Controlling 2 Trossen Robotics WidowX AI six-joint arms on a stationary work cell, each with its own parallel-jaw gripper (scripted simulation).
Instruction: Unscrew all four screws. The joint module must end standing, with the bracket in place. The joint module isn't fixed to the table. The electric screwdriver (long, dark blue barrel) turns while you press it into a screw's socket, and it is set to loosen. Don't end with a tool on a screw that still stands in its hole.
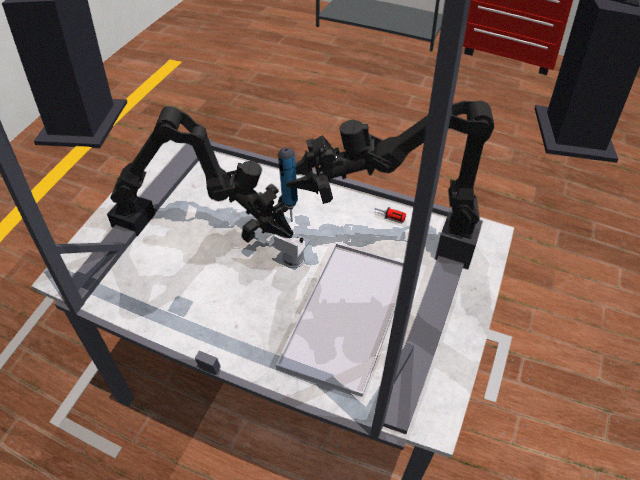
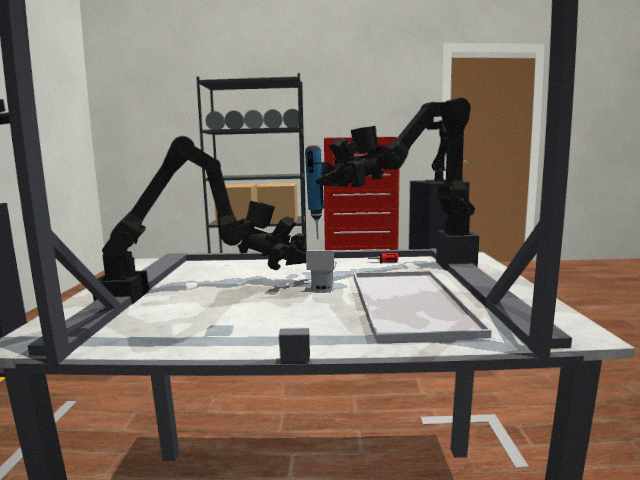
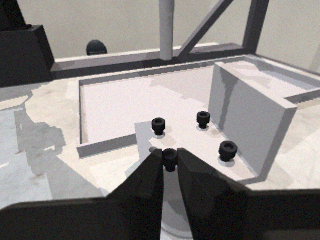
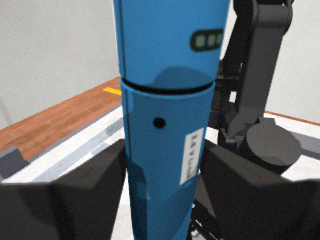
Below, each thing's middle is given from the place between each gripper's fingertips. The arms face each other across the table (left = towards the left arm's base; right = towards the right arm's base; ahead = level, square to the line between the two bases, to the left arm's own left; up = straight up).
The grey bracket [image 3: 256, 119] is 40 mm behind my left hand [image 1: 291, 235], 40 mm to the right of it and 10 mm below it. The rest, counted from my left hand: joint module [image 3: 173, 212] (40 mm behind, 40 mm to the right, 50 mm below); then shallow tray [image 1: 336, 337] (210 mm behind, 200 mm to the right, 80 mm below).
I see my right gripper 30 mm past the grey bracket, 20 mm to the right of it and 210 mm above it. Round my right hand: joint module (30 mm behind, 10 mm to the left, 260 mm below); shallow tray (200 mm behind, 150 mm to the right, 280 mm below).
